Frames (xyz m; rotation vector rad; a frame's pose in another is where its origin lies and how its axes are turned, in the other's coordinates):
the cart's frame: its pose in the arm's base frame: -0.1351 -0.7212 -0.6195 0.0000 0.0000 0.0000
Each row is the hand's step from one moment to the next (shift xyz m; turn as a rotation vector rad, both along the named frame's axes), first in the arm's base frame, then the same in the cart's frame.
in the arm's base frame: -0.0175 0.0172 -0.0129 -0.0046 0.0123 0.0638
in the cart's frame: -0.0175 0.0172 -0.0129 -0.0046 0.0123 0.0638
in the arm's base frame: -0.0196 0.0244 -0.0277 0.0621 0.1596 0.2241
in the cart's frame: -0.0196 0.0244 -0.0277 0.0621 0.1596 0.2241
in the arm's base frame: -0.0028 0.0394 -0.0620 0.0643 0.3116 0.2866
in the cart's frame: -0.0028 0.0394 -0.0620 0.0643 0.3116 0.2866
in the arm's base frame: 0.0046 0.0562 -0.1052 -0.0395 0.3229 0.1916
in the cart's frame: 0.0046 0.0562 -0.1052 -0.0395 0.3229 0.1916
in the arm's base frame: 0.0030 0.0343 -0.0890 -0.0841 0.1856 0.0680
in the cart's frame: 0.0030 0.0343 -0.0890 -0.0841 0.1856 0.0680
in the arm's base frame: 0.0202 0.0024 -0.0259 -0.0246 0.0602 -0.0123
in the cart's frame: 0.0202 0.0024 -0.0259 -0.0246 0.0602 -0.0123
